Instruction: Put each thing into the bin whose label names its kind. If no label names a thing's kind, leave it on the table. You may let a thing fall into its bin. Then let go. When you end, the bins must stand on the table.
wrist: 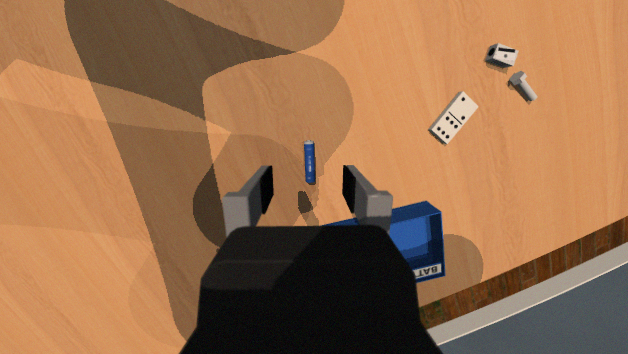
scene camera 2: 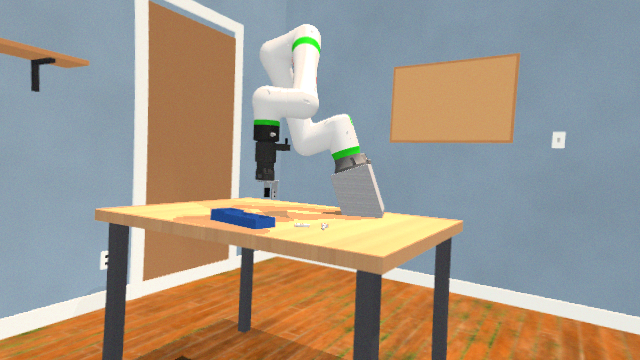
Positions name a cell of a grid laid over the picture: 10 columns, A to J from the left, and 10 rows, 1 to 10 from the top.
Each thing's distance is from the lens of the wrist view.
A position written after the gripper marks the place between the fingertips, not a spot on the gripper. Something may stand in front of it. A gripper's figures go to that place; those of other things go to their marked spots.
gripper (wrist: E6): 0.16 m
blue three-part bin tray (wrist: G7): 0.30 m
